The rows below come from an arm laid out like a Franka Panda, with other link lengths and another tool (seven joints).
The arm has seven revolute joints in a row. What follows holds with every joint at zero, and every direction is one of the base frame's. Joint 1 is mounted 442.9 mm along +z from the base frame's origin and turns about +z. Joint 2 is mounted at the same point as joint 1 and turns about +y. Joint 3 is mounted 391.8 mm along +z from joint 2 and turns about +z. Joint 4 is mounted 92.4 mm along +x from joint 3 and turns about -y. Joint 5 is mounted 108.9 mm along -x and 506.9 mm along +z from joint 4 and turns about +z. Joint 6 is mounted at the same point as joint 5 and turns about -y. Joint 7 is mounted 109.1 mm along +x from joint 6 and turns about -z. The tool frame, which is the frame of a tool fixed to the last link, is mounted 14.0 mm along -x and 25.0 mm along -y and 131.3 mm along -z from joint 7; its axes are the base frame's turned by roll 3.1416, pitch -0.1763 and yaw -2.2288 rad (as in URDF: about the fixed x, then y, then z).
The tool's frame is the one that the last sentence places.
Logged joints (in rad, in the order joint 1, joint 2, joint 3, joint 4, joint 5, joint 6, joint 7), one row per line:
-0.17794, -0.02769, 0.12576, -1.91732, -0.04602, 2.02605, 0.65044
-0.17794, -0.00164, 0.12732, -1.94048, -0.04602, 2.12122, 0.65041
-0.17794, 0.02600, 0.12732, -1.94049, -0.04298, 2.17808, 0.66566
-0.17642, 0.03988, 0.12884, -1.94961, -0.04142, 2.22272, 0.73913
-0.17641, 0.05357, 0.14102, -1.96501, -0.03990, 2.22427, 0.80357
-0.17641, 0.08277, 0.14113, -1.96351, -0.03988, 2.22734, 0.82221
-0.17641, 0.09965, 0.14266, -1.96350, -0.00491, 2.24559, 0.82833
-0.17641, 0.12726, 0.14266, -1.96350, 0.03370, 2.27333, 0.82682
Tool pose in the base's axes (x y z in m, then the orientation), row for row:
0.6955, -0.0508, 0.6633, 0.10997, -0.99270, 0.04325, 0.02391
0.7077, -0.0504, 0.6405, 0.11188, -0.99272, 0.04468, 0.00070
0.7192, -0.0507, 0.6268, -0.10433, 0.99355, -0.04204, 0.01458
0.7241, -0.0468, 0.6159, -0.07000, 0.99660, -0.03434, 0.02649
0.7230, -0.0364, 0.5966, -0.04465, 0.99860, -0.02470, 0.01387
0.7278, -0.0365, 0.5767, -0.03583, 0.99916, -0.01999, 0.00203
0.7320, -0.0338, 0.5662, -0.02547, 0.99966, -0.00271, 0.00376
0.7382, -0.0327, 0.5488, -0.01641, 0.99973, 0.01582, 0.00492
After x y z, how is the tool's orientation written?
As a quaternion, x y z w.
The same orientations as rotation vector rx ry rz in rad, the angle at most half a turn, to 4 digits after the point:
0.3403, -3.0721, 0.1338
0.3513, -3.1173, 0.1403
-0.3248, 3.0927, -0.1309
-0.2163, 3.0792, -0.1061
-0.1390, 3.1098, -0.0769
-0.1124, 3.1349, -0.0627
-0.0798, 3.1330, -0.0085
-0.0514, 3.1309, 0.0495

